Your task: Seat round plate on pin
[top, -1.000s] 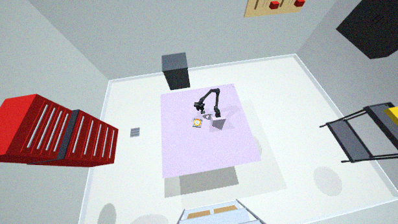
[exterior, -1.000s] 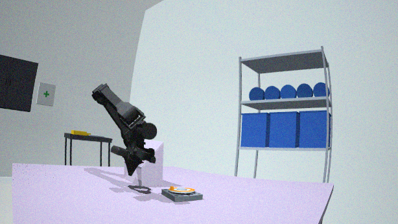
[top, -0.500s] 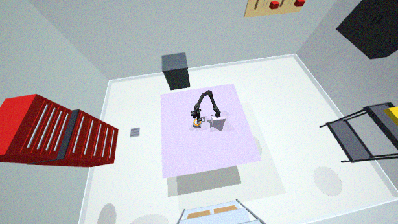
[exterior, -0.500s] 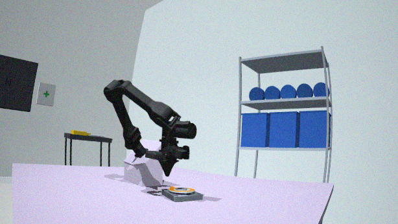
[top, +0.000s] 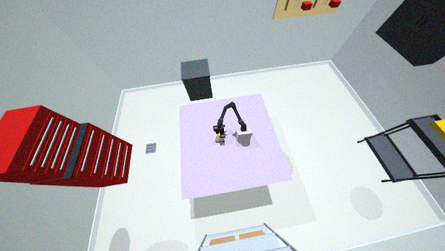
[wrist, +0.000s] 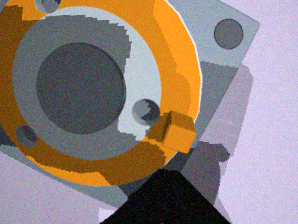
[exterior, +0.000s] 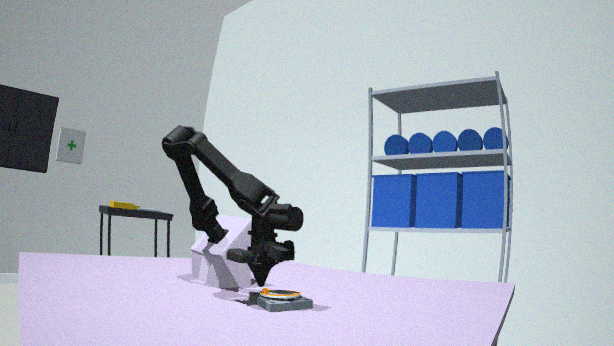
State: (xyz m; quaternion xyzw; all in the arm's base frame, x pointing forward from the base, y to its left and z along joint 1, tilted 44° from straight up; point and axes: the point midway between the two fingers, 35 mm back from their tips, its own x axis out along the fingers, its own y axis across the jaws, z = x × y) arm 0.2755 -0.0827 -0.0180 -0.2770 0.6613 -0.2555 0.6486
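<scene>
The grey base is 3 cm ahead of my gripper tip, 4 cm to the left of it and 3 cm below it.
</scene>
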